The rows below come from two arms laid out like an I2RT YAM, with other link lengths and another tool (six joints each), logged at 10 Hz.
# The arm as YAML. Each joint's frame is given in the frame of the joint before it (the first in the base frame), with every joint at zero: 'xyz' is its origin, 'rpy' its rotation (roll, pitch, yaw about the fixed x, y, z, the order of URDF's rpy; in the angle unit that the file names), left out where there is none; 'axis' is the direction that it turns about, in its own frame. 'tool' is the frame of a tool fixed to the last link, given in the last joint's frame.
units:
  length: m
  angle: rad
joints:
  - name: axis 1
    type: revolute
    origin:
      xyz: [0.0, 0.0, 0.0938]
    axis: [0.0, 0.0, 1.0]
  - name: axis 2
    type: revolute
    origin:
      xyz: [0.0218, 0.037, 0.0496]
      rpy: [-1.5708, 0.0, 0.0]
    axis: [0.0, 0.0, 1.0]
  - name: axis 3
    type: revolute
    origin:
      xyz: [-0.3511, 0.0, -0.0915]
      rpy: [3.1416, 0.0, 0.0]
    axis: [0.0, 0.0, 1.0]
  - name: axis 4
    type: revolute
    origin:
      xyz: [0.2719, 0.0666, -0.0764]
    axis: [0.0, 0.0, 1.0]
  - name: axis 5
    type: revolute
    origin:
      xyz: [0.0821, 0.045, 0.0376]
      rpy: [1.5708, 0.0, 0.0]
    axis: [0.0, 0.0, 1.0]
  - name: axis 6
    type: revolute
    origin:
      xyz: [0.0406, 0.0, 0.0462]
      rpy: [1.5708, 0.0, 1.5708]
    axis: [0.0, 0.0, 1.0]
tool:
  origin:
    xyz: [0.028, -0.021, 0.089]
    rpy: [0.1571, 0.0, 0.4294]
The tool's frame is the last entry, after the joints.
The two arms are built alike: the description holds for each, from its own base.
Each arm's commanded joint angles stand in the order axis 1, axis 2, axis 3, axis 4, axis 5, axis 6.
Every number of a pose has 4 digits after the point.
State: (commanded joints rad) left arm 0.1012 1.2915 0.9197 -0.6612 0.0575 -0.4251; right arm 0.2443 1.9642 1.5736 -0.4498 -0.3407 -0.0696
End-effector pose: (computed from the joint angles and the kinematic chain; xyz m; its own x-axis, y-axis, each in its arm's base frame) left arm 0.3380 -0.0059 0.2785 0.0679 -0.9966 0.0472 -0.7637 -0.0823 -0.6403; right arm 0.5733 0.1456 0.2815 0.1613 -0.8689 -0.4679 -0.7399 0.2072 -0.6400
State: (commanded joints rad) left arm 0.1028 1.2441 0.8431 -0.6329 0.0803 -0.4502; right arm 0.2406 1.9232 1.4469 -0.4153 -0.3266 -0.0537
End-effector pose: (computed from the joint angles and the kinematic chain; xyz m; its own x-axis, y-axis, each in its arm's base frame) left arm 0.3212 -0.0092 0.2660 0.0792 -0.9937 0.0796 -0.7622 -0.1118 -0.6377; right arm 0.5494 0.1353 0.2547 0.1147 -0.8791 -0.4627 -0.7686 0.2165 -0.6020
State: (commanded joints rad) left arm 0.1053 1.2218 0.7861 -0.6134 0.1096 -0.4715; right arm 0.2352 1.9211 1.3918 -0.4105 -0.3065 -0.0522
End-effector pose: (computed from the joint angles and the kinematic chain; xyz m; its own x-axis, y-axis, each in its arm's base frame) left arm 0.3099 -0.0127 0.2526 0.0865 -0.9895 0.1157 -0.7698 -0.1401 -0.6227; right arm 0.5391 0.1269 0.2333 0.0783 -0.8927 -0.4438 -0.7902 0.2158 -0.5735
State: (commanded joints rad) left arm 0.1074 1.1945 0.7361 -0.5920 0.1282 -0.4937; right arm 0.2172 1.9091 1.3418 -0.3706 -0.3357 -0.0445
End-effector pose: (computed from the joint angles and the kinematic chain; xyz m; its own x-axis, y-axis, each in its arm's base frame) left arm 0.2997 -0.0148 0.2434 0.0984 -0.9849 0.1426 -0.7686 -0.1663 -0.6177; right arm 0.5334 0.1192 0.2250 0.0693 -0.8809 -0.4683 -0.7926 0.2364 -0.5621
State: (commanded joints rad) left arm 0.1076 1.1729 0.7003 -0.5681 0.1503 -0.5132; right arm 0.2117 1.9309 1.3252 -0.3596 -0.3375 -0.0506
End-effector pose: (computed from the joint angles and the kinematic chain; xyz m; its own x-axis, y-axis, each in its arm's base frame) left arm 0.2936 -0.0176 0.2386 0.1026 -0.9799 0.1711 -0.7614 -0.1880 -0.6204; right arm 0.5332 0.1165 0.2086 0.0581 -0.8842 -0.4634 -0.8061 0.2323 -0.5443
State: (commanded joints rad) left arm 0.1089 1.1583 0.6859 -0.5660 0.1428 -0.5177; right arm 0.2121 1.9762 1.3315 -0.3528 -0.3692 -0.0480
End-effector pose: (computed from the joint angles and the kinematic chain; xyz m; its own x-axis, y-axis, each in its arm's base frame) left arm 0.2894 -0.0166 0.2368 0.1111 -0.9797 0.1669 -0.7590 -0.1921 -0.6221; right arm 0.5371 0.1217 0.1886 0.0541 -0.8738 -0.4833 -0.8299 0.2298 -0.5084
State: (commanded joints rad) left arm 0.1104 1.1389 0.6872 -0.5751 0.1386 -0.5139; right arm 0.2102 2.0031 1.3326 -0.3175 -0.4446 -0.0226
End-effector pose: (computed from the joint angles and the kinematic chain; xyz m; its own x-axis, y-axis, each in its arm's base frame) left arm 0.2864 -0.0161 0.2411 0.1097 -0.9808 0.1615 -0.7517 -0.1881 -0.6321; right arm 0.5410 0.1310 0.1806 0.0625 -0.8344 -0.5476 -0.8428 0.2498 -0.4768
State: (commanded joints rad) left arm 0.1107 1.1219 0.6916 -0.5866 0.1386 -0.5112; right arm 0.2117 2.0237 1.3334 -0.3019 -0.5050 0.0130
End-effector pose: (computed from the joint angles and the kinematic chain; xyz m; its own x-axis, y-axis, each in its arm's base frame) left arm 0.2838 -0.0164 0.2457 0.1061 -0.9814 0.1601 -0.7457 -0.1850 -0.6401; right arm 0.5410 0.1390 0.1728 0.0495 -0.7983 -0.6002 -0.8605 0.2710 -0.4315
